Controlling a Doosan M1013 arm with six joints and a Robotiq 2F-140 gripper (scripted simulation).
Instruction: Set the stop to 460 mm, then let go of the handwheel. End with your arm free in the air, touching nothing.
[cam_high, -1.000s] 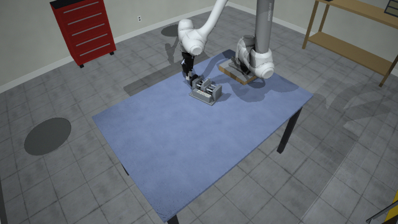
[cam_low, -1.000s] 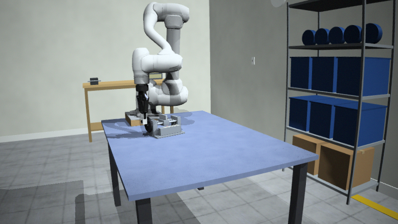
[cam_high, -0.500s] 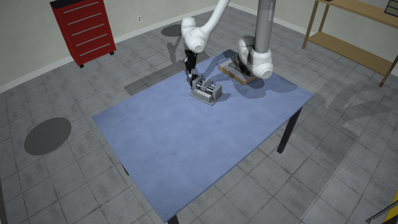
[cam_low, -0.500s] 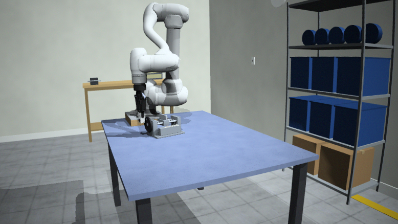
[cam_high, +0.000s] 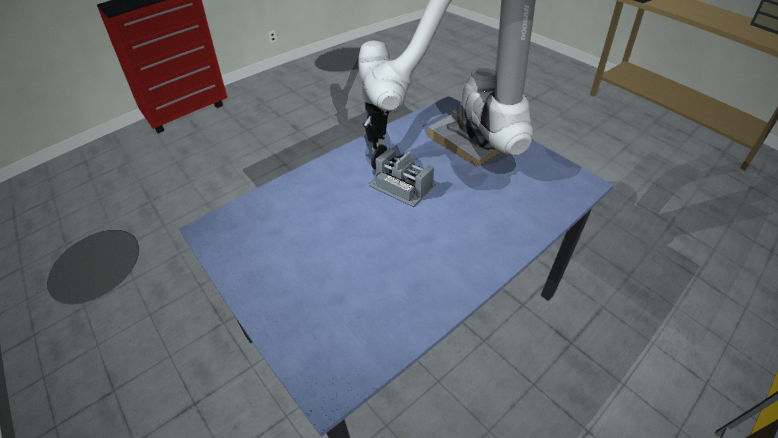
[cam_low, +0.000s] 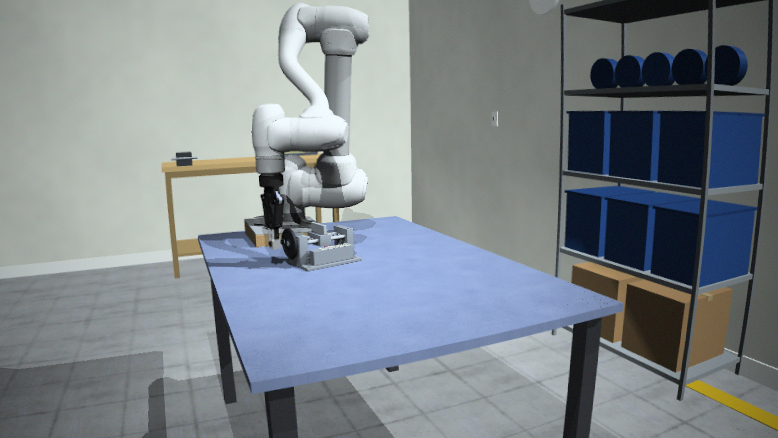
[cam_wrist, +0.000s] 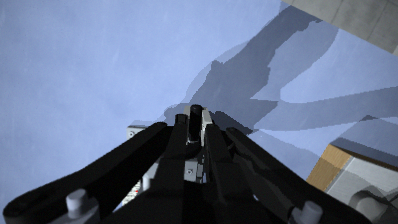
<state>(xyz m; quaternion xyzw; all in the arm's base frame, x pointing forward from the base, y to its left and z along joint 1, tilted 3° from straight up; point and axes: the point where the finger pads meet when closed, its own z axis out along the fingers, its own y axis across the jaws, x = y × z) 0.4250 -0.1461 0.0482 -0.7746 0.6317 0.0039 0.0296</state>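
Now: hand 20 mm to the right of the black handwheel and 20 mm above it. The rest, counted from my hand: grey stop block: 20 mm ahead, 150 mm to the left.
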